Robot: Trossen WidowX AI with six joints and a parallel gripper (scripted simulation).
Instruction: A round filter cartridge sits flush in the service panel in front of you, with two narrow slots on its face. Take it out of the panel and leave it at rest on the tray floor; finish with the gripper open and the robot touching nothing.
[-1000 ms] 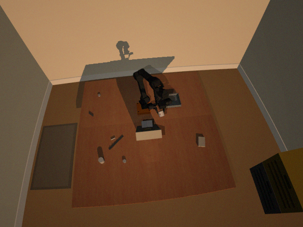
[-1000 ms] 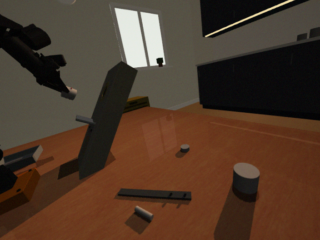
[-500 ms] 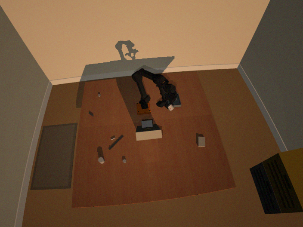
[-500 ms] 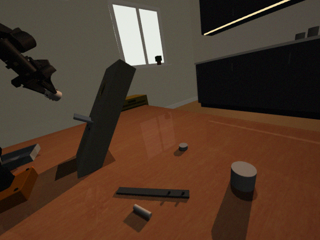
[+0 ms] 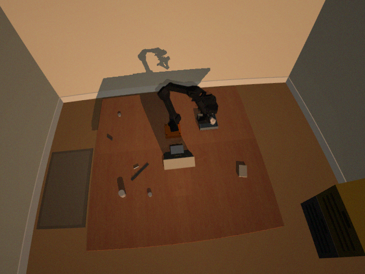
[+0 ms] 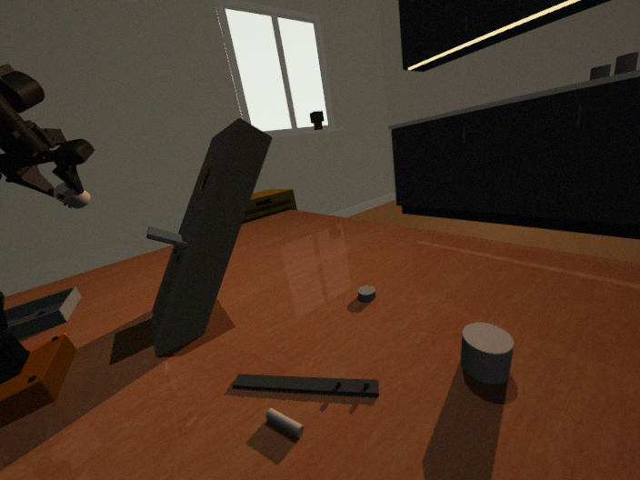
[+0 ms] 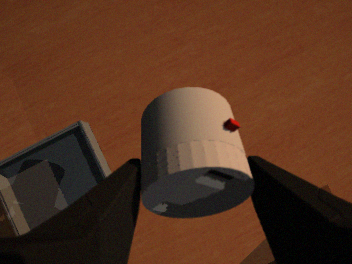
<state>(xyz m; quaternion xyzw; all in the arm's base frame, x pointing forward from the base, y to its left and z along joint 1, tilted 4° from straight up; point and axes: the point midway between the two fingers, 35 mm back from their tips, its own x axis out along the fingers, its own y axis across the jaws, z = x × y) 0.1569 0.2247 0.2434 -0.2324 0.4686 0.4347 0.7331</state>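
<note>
My gripper tip is 25 cm above the grey tray, 17 cm past it and 5 cm to the right of it. Round my gripper tip: pale block: 32 cm ahead, 25 cm below, 18 cm to the left; grey service panel: 27 cm to the right, 18 cm ahead, 11 cm below; round filter cartridge: right at my gripper tip.
</note>
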